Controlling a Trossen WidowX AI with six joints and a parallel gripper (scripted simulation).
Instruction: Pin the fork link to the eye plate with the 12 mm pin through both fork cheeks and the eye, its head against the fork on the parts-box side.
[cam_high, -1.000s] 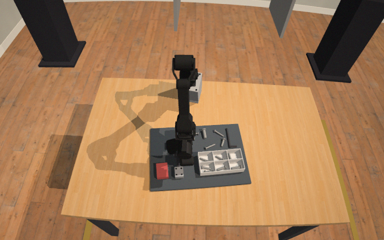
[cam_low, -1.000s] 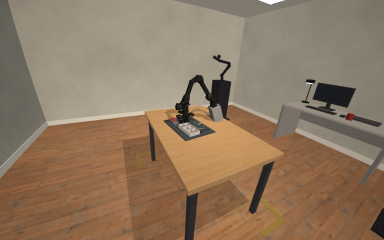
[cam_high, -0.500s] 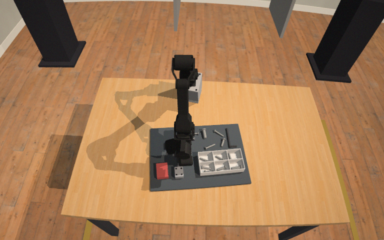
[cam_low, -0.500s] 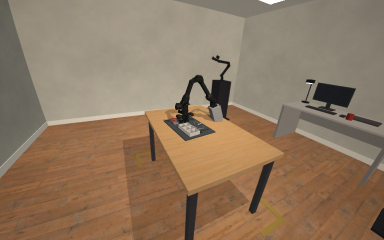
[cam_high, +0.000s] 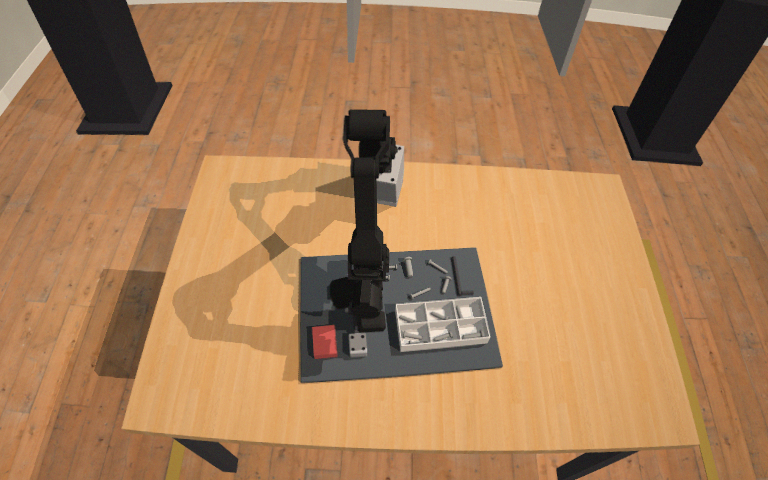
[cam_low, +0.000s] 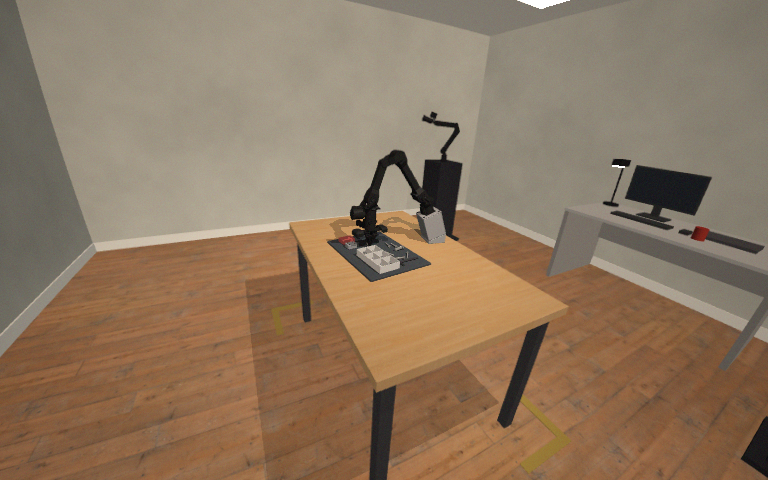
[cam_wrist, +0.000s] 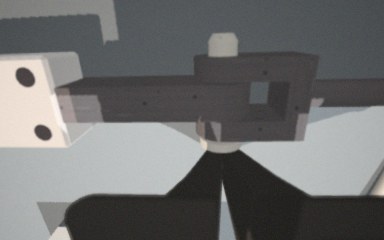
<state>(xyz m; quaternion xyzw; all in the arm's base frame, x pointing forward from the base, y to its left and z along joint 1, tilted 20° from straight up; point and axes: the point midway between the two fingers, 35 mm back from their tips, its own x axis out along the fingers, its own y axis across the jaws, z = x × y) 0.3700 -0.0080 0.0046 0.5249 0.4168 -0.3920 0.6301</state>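
Now: hand 20 mm short of the dark eye plate bar, 30 mm to the left of it and 30 mm above it. Also, from my hand: pale pin (30 mm to the right, 30 mm below); then light grey block (100 mm ahead, 20 mm to the right, 20 mm below); then red block (90 mm ahead, 100 mm to the right, 30 mm below).
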